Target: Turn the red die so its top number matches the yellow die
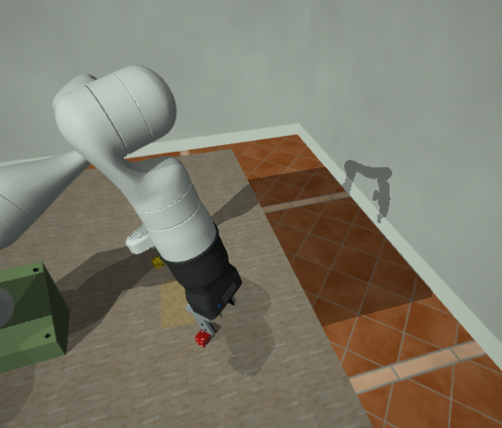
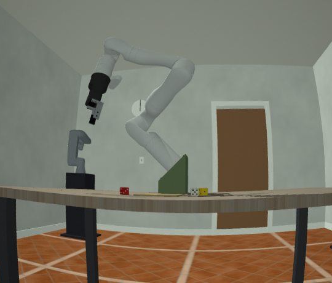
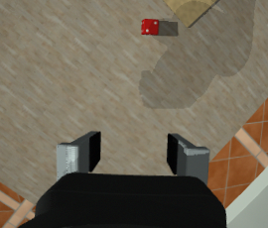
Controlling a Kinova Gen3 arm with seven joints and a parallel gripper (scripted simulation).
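The red die is 3 cm behind my hand, 11 cm to the left of it and 26 cm below it. Also, from my hand: tan mat: 4 cm behind, 24 cm to the left, 27 cm below; then white die: 4 cm behind, 35 cm to the left, 26 cm below; then yellow die: 11 cm behind, 38 cm to the left, 26 cm below.
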